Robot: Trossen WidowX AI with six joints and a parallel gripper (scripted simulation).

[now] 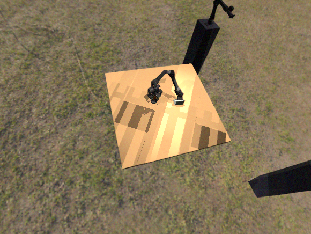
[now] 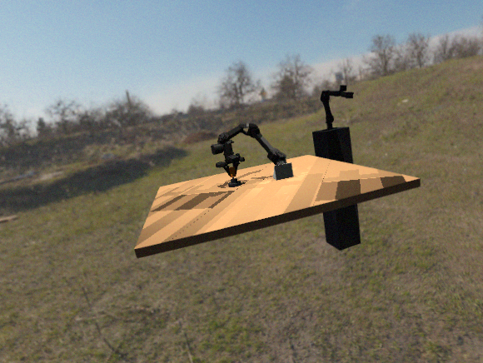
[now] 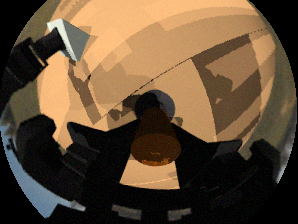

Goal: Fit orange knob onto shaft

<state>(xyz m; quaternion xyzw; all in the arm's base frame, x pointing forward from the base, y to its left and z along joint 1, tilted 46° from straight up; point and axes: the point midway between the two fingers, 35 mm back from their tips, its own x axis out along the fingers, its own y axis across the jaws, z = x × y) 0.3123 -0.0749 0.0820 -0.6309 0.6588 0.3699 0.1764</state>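
Now: gripper tip 3 cm below the orange knob. Also, from my gripper tip: round dark pedestal (4 cm below).
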